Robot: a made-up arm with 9 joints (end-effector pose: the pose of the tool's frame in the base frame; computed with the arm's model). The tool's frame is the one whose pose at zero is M. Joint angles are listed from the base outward.
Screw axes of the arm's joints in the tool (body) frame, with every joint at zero. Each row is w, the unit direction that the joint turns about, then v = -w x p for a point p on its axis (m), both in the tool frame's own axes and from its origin. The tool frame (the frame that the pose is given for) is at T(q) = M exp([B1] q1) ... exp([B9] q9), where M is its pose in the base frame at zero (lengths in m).
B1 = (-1, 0, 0, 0, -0.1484, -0.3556)
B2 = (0, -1, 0, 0.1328, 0, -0.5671)
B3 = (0, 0, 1, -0.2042, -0.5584, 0)
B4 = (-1, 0, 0, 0, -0.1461, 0.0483)
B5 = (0, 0, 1, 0.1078, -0.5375, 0)
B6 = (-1, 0, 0, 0, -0.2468, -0.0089)
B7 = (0, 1, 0, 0.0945, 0, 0.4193)
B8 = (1, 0, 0, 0, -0.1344, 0.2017)
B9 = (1, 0, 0, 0, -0.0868, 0.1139)
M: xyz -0.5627 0.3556 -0.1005 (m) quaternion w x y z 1 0 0 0
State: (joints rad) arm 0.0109 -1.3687 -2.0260 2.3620 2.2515 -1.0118 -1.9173 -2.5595 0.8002
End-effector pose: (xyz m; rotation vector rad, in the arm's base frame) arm 0.2827 0.5826 -0.0558 1.3337 -2.5465 -0.3517
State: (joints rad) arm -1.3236 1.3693 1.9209 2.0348 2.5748 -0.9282 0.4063 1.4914 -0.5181
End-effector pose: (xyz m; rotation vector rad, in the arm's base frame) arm -0.0646 0.4458 0.5046 -0.1469 0.9377 -0.9744
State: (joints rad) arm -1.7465 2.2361 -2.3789 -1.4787 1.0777 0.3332 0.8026 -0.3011 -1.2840
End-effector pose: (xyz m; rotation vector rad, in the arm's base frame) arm 0.2184 -0.4513 0.0293 -1.7010 -0.9583 2.4558
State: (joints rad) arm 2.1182 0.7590 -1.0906 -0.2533 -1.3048 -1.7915 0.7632 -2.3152 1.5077
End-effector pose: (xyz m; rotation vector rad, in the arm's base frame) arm 0.3305 0.1929 -0.7875 -0.1278 -1.5119 0.6609
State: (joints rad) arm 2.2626 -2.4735 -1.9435 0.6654 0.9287 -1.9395 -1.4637 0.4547 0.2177
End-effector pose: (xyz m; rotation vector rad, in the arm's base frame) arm -0.5026 -0.8489 -0.0530 2.5812 1.1230 0.3244
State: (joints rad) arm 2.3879 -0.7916 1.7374 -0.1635 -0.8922 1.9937 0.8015 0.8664 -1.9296
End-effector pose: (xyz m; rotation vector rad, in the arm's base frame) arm -0.1630 0.5412 -0.0716 0.9516 -0.6304 -0.2732
